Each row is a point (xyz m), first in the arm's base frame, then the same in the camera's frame.
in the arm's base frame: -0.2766 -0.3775 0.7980
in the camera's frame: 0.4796 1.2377 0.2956
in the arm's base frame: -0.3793 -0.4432 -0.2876
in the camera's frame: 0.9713 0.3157 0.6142
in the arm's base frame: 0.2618 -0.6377 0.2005
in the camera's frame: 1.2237 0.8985 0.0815
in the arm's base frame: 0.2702 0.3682 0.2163
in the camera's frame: 0.5012 0.4259 -0.4351
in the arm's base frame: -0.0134 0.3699 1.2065
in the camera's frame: -0.1043 1.2573 -0.3778
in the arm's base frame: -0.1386 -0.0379 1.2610
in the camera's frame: 0.0965 1.4895 -0.0767
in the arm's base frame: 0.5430 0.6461 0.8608
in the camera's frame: 0.1498 0.8789 -0.9234
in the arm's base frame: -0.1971 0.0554 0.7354
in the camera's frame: 0.2405 0.9817 0.0220
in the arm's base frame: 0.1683 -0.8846 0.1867
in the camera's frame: 1.3574 0.9967 0.2873
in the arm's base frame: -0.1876 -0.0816 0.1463
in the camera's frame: 0.6142 0.5370 0.1908
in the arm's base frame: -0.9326 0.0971 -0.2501
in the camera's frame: 0.2763 0.0311 0.8024
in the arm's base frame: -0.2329 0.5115 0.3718
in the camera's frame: 0.0624 0.4412 -0.1109
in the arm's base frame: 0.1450 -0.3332 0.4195
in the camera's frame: 0.8437 0.9296 -0.0133
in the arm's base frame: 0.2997 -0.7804 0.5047
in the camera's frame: 1.2059 1.2358 0.0657
